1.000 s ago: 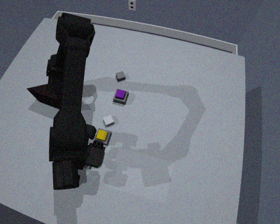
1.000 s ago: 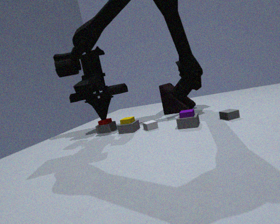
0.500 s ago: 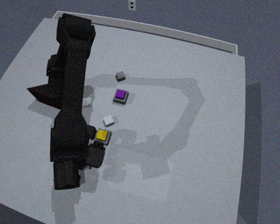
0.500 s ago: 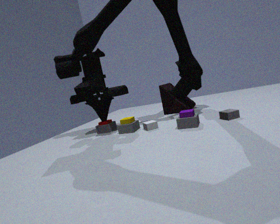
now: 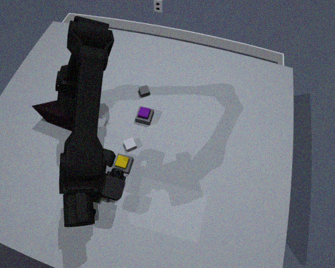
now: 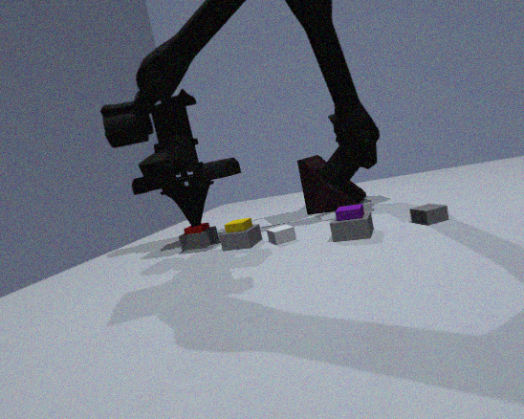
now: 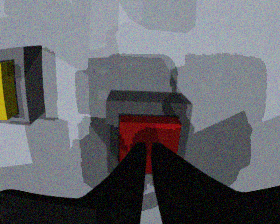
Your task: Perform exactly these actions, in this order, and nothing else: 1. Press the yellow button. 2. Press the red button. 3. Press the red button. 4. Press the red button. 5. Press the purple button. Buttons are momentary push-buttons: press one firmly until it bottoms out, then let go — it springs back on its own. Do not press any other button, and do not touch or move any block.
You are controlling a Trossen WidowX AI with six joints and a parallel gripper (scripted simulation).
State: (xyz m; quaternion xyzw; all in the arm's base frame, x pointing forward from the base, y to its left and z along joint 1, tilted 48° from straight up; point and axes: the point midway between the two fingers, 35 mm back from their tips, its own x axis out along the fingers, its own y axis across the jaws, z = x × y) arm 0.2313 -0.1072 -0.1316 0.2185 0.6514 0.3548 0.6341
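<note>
My gripper tip is now 10 mm above the red button. Also, from my gripper tip: yellow button 10 mm ahead, 100 mm to the left; white block 160 mm to the left, 30 mm below; purple button 270 mm to the left.
</note>
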